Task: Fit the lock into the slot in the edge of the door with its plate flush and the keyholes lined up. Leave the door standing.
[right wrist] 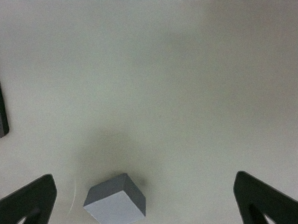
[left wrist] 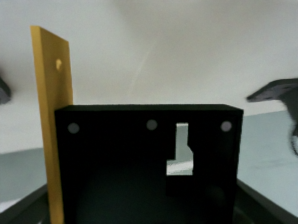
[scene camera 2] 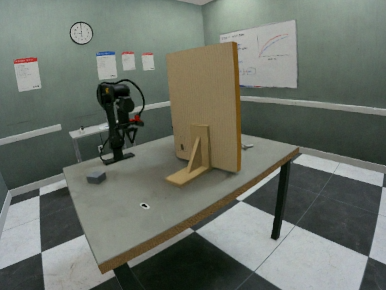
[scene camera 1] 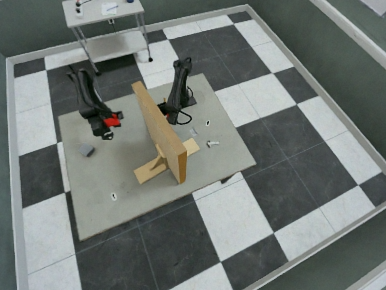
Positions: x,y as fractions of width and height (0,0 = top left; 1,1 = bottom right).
Scene:
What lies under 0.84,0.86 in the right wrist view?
The right gripper.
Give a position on a door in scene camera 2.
At 0.53,0.31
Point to a door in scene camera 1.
0.45,0.53

